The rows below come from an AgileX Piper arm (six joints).
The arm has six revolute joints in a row. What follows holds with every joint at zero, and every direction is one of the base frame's.
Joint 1 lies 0.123 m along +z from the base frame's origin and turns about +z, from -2.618 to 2.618 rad.
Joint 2 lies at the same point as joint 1 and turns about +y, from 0 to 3.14 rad.
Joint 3 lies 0.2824 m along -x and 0.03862 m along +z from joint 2 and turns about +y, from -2.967 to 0 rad.
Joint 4 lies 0.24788 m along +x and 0.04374 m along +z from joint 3 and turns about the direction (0.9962, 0, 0.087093), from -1.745 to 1.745 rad.
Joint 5 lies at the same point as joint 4 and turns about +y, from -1.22 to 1.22 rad.
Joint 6 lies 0.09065 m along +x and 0.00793 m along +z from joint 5 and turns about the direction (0.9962, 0, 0.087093), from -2.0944 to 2.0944 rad.
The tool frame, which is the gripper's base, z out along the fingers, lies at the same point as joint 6; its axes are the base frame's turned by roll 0, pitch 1.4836 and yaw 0 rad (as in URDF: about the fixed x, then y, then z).
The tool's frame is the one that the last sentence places.
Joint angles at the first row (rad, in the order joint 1, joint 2, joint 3, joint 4, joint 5, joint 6):
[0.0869 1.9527 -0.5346 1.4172 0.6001 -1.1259]
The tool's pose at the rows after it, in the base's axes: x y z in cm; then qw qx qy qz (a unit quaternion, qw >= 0):
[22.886 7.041 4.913 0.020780 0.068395 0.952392 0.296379]
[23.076 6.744 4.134 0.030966 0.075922 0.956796 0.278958]
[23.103 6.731 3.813 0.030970 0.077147 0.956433 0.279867]
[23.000 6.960 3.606 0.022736 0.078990 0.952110 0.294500]
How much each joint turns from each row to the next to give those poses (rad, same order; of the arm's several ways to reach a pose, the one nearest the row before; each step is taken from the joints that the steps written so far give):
[0.0000 0.0374 -0.0008 0.0808 -0.0128 -0.0804]
[0.0000 0.0273 0.0000 0.0677 -0.0424 -0.0649]
[-0.0013 0.0151 -0.0011 0.0240 0.0019 -0.0263]
[-0.0006 0.0162 -0.0011 0.0075 0.0329 -0.0052]

